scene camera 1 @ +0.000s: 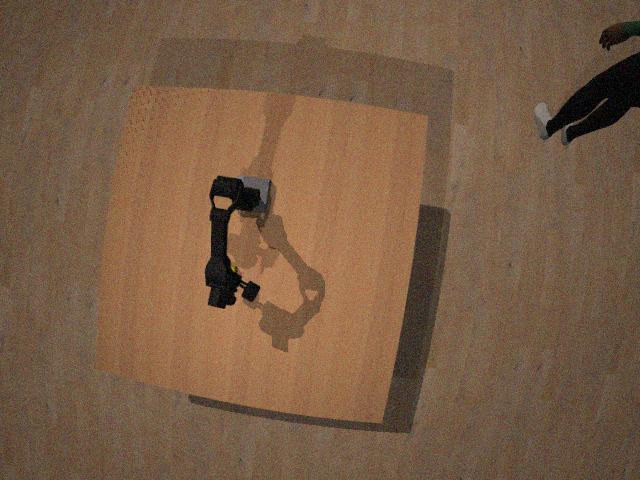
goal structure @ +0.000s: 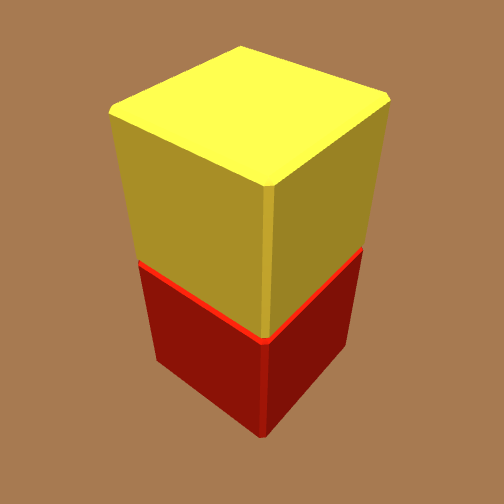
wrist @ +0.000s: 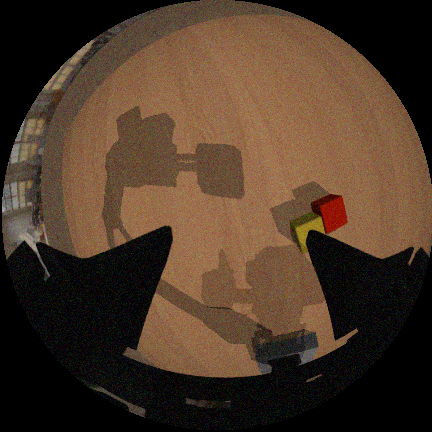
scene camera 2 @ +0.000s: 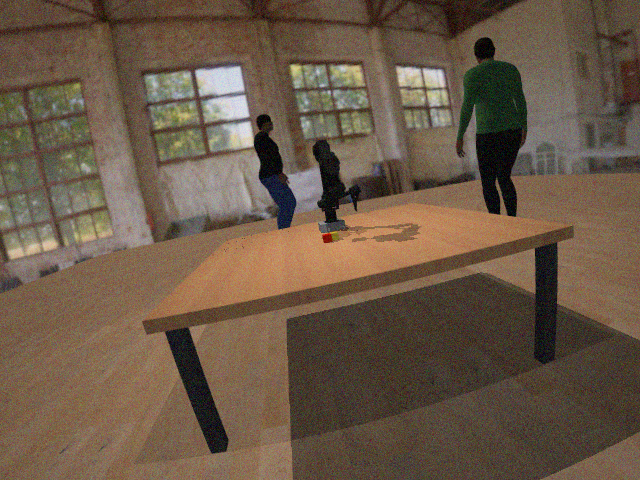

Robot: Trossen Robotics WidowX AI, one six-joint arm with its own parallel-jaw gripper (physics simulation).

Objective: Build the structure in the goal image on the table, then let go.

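Frame: origin at the arm's base, x ahead, y left, z up, level; millimetres.
Seen in the pictures: gripper, between the fingertips: (scene camera 1: 241, 285) (wrist: 243, 235) (scene camera 2: 346, 215); arm's base, origin of its link: (scene camera 1: 250, 198) (wrist: 285, 361) (scene camera 2: 331, 221).
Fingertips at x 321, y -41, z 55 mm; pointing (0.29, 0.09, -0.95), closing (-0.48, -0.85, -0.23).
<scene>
Pixels of each thing's top centre, then the offset from my fingertips to it. Level surfaces: height alone.
- red cube, centre of its top: (wrist: 334, 214) (scene camera 2: 326, 234) dy -87, dx -40, dz -65 mm
- yellow cube, centre of its top: (wrist: 311, 235) (scene camera 1: 231, 271) (scene camera 2: 333, 232) dy -53, dx -48, dz -65 mm
- table, height of its surface: dz -98 mm
A red cube (scene camera 2: 326, 237) (wrist: 334, 213) and a yellow cube (scene camera 1: 234, 269) (scene camera 2: 334, 236) (wrist: 306, 229) stand side by side on the table (scene camera 1: 330, 217) (scene camera 2: 289, 268) (wrist: 260, 90), touching or nearly so. In scene camera 1 the arm hides the red cube and most of the yellow one. My gripper (wrist: 243, 235) is open and empty, above the table. In the wrist view both cubes are at the right, and the right fingertip overlaps the yellow cube's lower edge. The gap between the fingertips shows bare table and shadow.
The arm's grey base (scene camera 1: 262, 187) (scene camera 2: 331, 225) stands on the table, behind the cubes in scene camera 2. Arm shadows lie across the table. One person in green (scene camera 2: 493, 98) and one in black and blue (scene camera 2: 268, 155) stand on the floor beyond the table.
</scene>
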